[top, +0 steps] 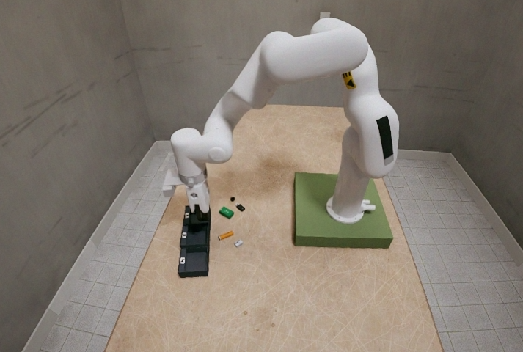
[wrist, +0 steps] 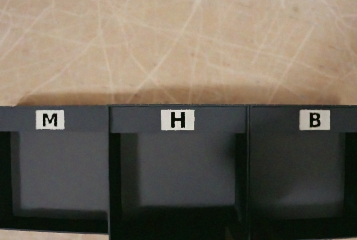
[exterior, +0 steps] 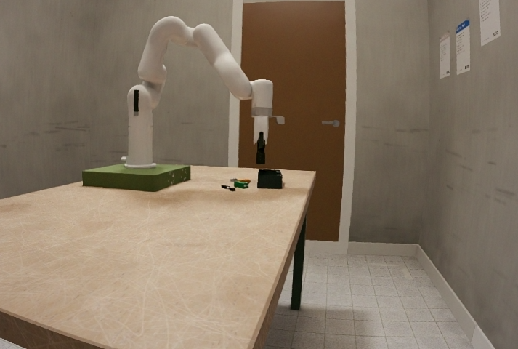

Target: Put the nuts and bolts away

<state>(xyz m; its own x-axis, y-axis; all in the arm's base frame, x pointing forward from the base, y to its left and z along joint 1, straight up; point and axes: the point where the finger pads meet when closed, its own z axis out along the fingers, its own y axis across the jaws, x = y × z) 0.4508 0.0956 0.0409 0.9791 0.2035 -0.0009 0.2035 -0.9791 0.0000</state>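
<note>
Right now the small black nut is 6 cm behind my hand, 17 cm to the right of it and 9 cm below it. Also, from my hand: bin: 3 cm ahead, 4 cm to the left, 7 cm below; then green block: 4 cm behind, 10 cm to the right, 9 cm below; then orange cylinder: 6 cm behind, 1 cm to the left, 9 cm below.
</note>
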